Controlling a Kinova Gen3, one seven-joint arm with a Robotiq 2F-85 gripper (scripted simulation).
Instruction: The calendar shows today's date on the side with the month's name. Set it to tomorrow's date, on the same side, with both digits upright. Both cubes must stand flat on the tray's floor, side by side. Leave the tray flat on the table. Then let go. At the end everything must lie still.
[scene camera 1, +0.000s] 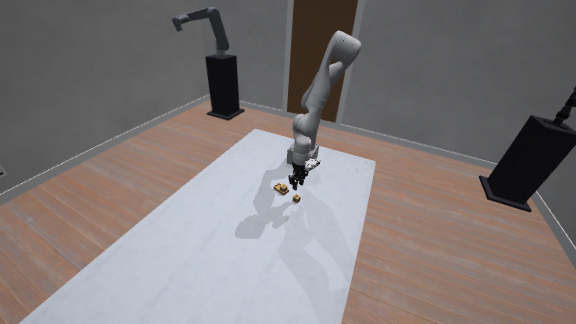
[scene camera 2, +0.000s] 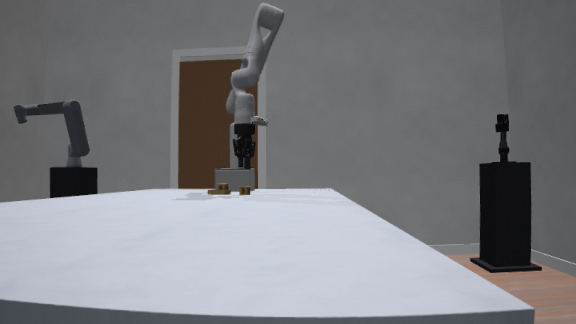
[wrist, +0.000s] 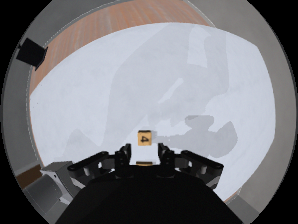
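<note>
Visible: my gripper (scene camera 2: 244, 168). Gripper (wrist: 144, 149) visible too.
</note>
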